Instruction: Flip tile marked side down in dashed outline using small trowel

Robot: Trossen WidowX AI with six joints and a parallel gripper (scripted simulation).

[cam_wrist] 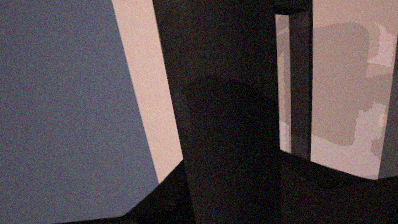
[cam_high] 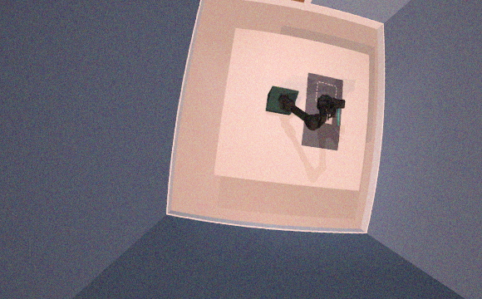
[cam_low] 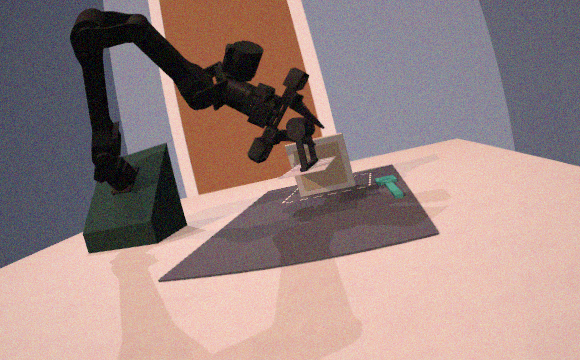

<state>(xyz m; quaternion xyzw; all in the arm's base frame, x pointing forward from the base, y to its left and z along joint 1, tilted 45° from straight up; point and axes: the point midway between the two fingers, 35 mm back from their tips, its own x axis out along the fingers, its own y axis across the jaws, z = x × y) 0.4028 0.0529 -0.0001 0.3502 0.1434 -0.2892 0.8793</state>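
The cream tile is 3 cm behind my gripper tip, 9 cm to the left of it and 6 cm below it. Round my gripper tip: teal t-shaped piece: 10 cm ahead, 3 cm to the left, 12 cm below; grey mat: 3 cm behind, 14 cm below; trowel: 3 cm behind, 1 cm below.
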